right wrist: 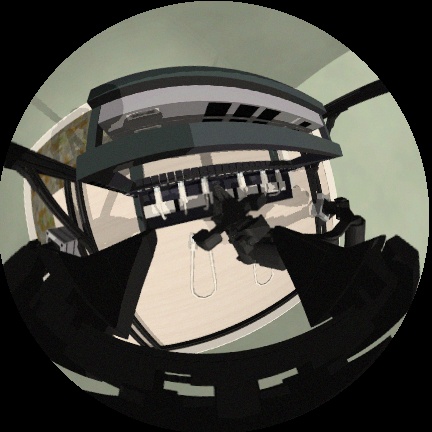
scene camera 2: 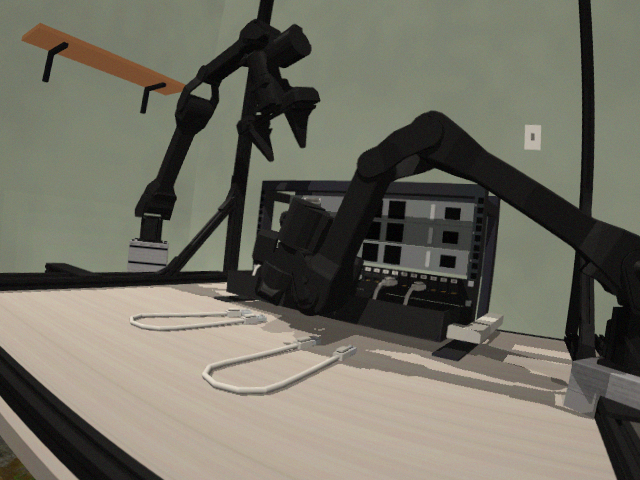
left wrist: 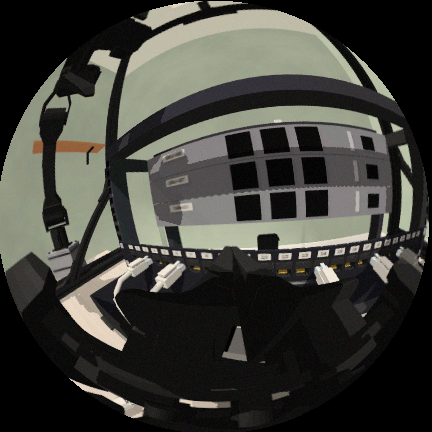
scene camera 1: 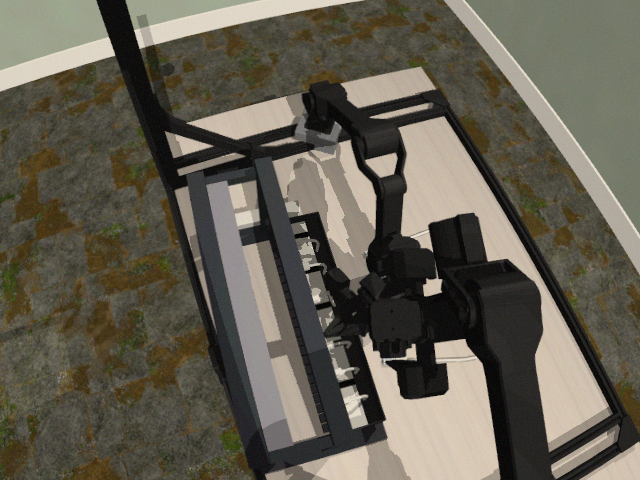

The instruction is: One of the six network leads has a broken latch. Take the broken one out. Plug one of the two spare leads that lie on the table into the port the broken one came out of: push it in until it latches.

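Places are measured from the left arm's base along level axes (x ahead, y left, z up), in metres.
Pixels of known places: left gripper, between the fingertips: (right wrist: 213, 182) (left wrist: 229, 251) (scene camera 1: 324, 335); right gripper, between the fingertips: (right wrist: 215, 233) (scene camera 2: 286, 154) (left wrist: 107, 58); left arm's base, origin of its link: (right wrist: 325, 207) (scene camera 2: 637, 368) (scene camera 1: 320, 121); right arm's base, origin of its link: (scene camera 2: 150, 241) (left wrist: 62, 246).
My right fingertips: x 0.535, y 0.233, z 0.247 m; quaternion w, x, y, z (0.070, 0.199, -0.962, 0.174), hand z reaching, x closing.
Ahead of a thing's pixels: the offset from my right fingertips to its middle. "spot": to the spot under its first point.
Network leads sit in the patch panel; some plugs @(spot: 0.178 m right, 0.199 m back, 0.206 m down) (scene camera 2: 417, 285) @(0.130 m right, 0.079 m back, 0.204 m down) (left wrist: 327, 274) (right wrist: 242, 182) show, and I cannot tell which latch is broken. My left gripper (scene camera 1: 328, 331) (left wrist: 229, 251) (right wrist: 213, 182) is shut, with no lead seen between its fingers; its tips are at the panel beside the third plug from the left (right wrist: 205, 187), which they hide in the left wrist view. In scene camera 2 the arm hides them. My right gripper (scene camera 2: 286, 153) is open and empty, high above the table. One spare lead @(spot: 0.124 m left, 0.373 m back, 0.293 m down) (scene camera 2: 248, 390) (right wrist: 265, 284) and another spare lead (scene camera 2: 180, 326) (right wrist: 192, 270) lie looped on the table.
The rack @(0.148 m right, 0.035 m back, 0.166 m down) (scene camera 1: 302, 289) (left wrist: 280, 90) (right wrist: 225, 135) stands over the panel and holds grey units @(0.218 m right, 0.010 m ahead, 0.121 m down) (scene camera 2: 413, 253) (left wrist: 345, 165). A black trough (scene camera 1: 364, 372) (scene camera 2: 403, 317) runs before the panel. A pale block (scene camera 2: 475, 328) lies at the trough's right end in scene camera 2.
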